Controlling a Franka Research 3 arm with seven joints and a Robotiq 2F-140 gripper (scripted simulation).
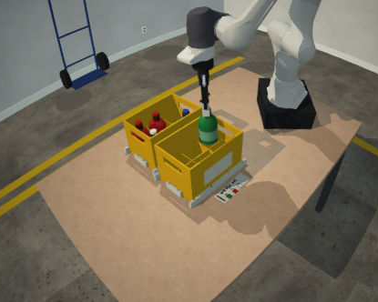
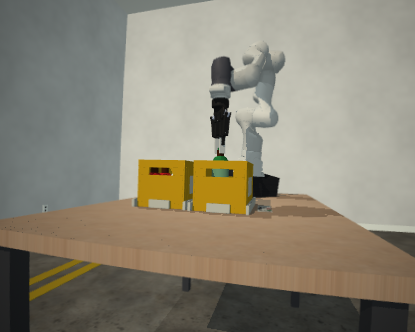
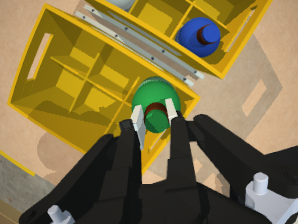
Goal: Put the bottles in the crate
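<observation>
Now: hand 10 mm past the green bottle and 80 mm above it. Round my hand: red-label bottle: 100 mm ahead, 210 mm to the right, 160 mm below; white-capped bottle: 170 mm ahead, 110 mm to the right, 160 mm below; blue-label bottle: 130 mm to the right, 160 mm below.
</observation>
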